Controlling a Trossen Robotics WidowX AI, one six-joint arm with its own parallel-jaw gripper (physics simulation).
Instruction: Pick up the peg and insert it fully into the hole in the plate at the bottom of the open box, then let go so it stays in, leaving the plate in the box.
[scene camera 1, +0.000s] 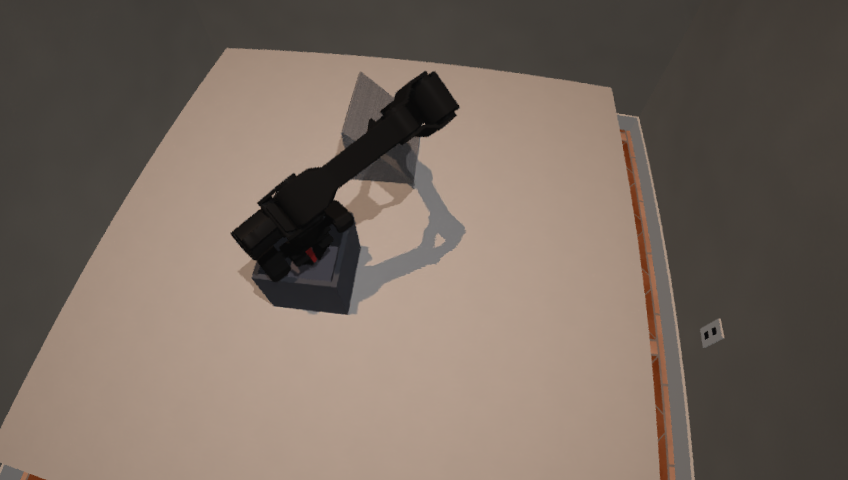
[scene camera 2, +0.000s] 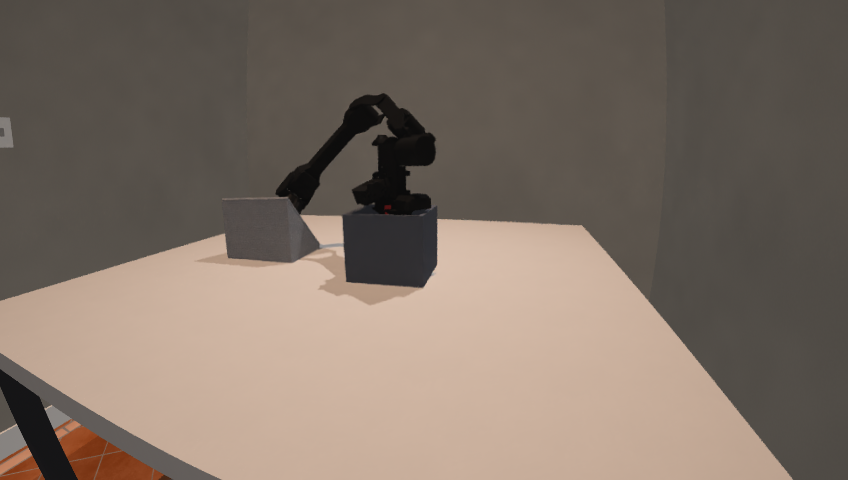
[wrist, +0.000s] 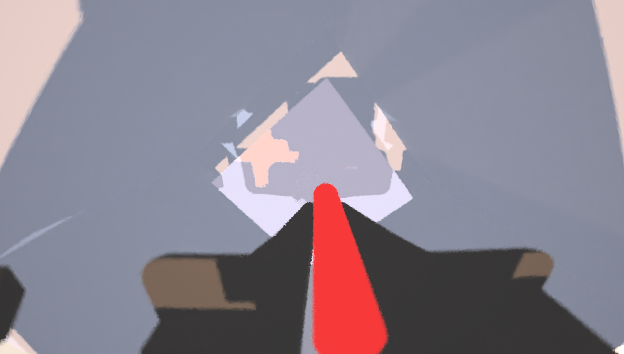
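Where they show: gripper, fingertip midpoint: (scene camera 1: 314, 260) (wrist: 324, 209); arm's base, origin of the base link: (scene camera 2: 283, 218).
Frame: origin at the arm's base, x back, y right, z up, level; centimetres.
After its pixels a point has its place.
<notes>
The red peg (scene camera 1: 312, 256) @(x -32.2, y 10.2, z -1.4 cm) (scene camera 2: 387, 208) @(x -31.5, y 11.9, z 4.1 cm) (wrist: 345, 280) @(x -30.9, y 11.7, z 3.7 cm) is held by my gripper (scene camera 1: 310, 253) @(x -32.4, y 10.0, z -2.9 cm) (wrist: 324, 209) @(x -32.4, y 10.0, z -2.9 cm), whose black fingers are shut on its two sides. The gripper is over the open top of the dark blue-grey box (scene camera 1: 309, 296) @(x -40.5, y 9.6, z -2.0 cm) (scene camera 2: 383, 248) @(x -32.2, y 18.8, z -2.6 cm) (wrist: 100, 110). In the wrist view the peg runs from the bottom edge up to a rounded end. Beyond that end lies the pale plate (wrist: 325, 135) @(x -29.6, y 12.9, z -4.3 cm) at the bottom of the box, turned with one corner towards the top of the view. The plate's hole does not show; the peg and fingers cover part of the plate.
A grey block with slanted sides (scene camera 1: 361, 113) @(x 3.1, y 4.0, z 4.0 cm) (scene camera 2: 255, 228) @(x 5.0, y 6.7, z -1.6 cm) stands on the pale table (scene camera 1: 505, 356) @(x -48.3, y -28.7, z -10.0 cm) (scene camera 2: 476, 356) @(x -50.2, y 44.2, z -10.0 cm), beside the box. My black arm (scene camera 1: 363, 151) @(x -30.5, y -2.9, z 27.2 cm) (scene camera 2: 330, 148) @(x -11.2, y -7.5, z 17.7 cm) reaches past this block to the box. The box walls rise around the plate.
</notes>
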